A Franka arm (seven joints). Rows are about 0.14 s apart.
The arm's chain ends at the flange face. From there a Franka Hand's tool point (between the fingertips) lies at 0.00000 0.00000 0.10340 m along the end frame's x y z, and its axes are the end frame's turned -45 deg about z.
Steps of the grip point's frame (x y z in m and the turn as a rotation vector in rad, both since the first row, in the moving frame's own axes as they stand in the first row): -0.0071, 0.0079, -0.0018, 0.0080, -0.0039, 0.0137; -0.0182, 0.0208, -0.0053, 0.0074, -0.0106, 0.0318; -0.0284, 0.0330, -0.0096, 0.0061, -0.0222, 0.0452
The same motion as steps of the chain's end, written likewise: 0.0014, 0.0109, -0.0018, 0.0029, -0.0084, 0.0137; 0.0032, 0.0274, -0.0053, -0.0023, -0.0127, 0.0318; 0.0053, 0.0423, -0.0096, -0.0114, -0.0200, 0.0452
